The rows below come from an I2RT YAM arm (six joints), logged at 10 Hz.
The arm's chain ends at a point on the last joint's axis. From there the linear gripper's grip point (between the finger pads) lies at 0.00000 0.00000 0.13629 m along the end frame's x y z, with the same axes.
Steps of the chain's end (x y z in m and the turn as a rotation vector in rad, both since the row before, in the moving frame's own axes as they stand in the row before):
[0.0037, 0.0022, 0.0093, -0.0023, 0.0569, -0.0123]
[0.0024, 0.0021, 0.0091, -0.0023, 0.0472, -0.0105]
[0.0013, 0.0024, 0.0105, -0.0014, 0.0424, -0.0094]
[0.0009, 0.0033, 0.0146, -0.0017, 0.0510, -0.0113]
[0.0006, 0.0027, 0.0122, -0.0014, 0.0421, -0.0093]
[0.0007, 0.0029, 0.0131, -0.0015, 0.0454, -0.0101]
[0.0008, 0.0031, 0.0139, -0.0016, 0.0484, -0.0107]
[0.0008, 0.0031, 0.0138, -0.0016, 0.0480, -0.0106]
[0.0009, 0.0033, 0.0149, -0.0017, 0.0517, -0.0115]
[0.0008, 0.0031, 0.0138, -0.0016, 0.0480, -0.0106]
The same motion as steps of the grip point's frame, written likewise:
[0.0115, 0.0025, 0.0091, -0.0023, 0.0569, -0.0123]
[0.0088, 0.0024, 0.0089, -0.0023, 0.0472, -0.0105]
[0.0071, 0.0026, 0.0104, -0.0014, 0.0424, -0.0094]
[0.0078, 0.0035, 0.0144, -0.0017, 0.0510, -0.0113]
[0.0063, 0.0029, 0.0121, -0.0014, 0.0421, -0.0093]
[0.0069, 0.0031, 0.0130, -0.0015, 0.0454, -0.0101]
[0.0074, 0.0033, 0.0137, -0.0016, 0.0484, -0.0107]
[0.0073, 0.0033, 0.0136, -0.0016, 0.0480, -0.0106]
[0.0079, 0.0035, 0.0147, -0.0017, 0.0517, -0.0115]
[0.0073, 0.0033, 0.0136, -0.0016, 0.0480, -0.0106]

